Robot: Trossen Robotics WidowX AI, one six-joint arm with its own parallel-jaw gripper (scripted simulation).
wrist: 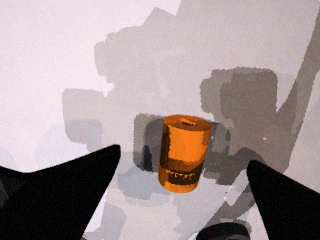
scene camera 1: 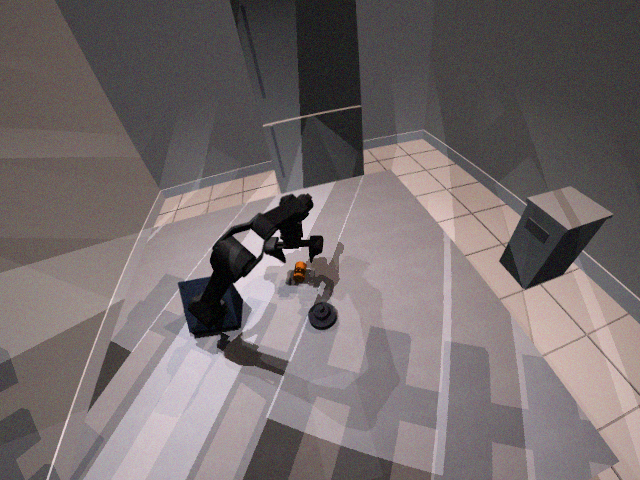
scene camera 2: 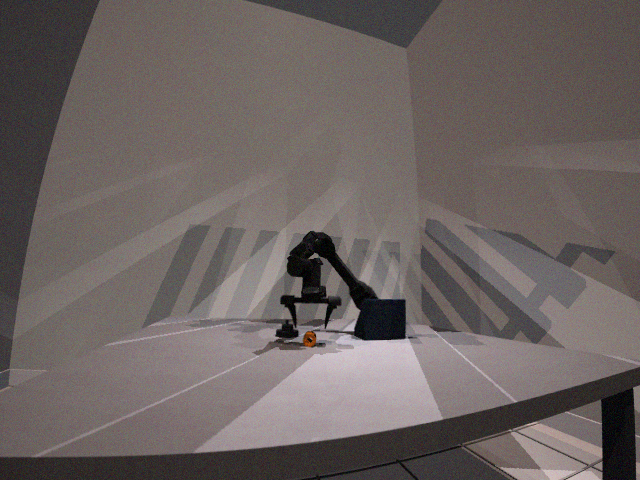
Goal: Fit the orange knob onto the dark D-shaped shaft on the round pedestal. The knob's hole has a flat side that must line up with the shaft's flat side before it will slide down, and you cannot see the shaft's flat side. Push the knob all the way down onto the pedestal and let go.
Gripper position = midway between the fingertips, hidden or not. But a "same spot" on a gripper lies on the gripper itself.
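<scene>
My gripper: visible in the wrist view, in scene camera 1, in scene camera 2 (310,328). Same spot on the gripper: (wrist: 66,194) and (scene camera 1: 281,250).
</scene>
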